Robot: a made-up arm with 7 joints. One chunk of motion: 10 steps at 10 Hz.
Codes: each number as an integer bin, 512 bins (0 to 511) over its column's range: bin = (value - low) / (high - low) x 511, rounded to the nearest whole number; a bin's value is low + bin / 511 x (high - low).
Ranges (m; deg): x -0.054..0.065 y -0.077..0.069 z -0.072..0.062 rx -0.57..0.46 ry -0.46..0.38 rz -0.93..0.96
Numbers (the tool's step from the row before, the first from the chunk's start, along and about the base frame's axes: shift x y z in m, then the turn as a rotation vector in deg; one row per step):
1: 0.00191 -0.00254 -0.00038 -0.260 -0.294 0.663
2: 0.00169 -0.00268 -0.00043 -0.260 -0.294 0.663
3: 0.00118 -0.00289 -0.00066 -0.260 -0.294 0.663
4: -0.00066 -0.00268 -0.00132 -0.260 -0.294 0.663
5: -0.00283 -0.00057 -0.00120 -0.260 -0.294 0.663
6: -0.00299 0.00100 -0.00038 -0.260 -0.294 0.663
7: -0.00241 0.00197 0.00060 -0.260 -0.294 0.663
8: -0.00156 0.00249 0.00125 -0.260 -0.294 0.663
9: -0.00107 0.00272 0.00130 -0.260 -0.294 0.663
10: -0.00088 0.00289 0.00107 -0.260 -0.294 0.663
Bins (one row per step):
1: 240 261 273 154 101 431
2: 239 260 273 154 101 431
3: 237 259 272 154 101 431
4: 229 260 270 154 101 431
5: 220 268 270 154 101 431
6: 219 273 273 154 101 431
7: 222 276 277 154 101 431
8: 225 278 279 154 101 431
9: 227 279 280 154 101 431
10: 228 280 279 154 101 431

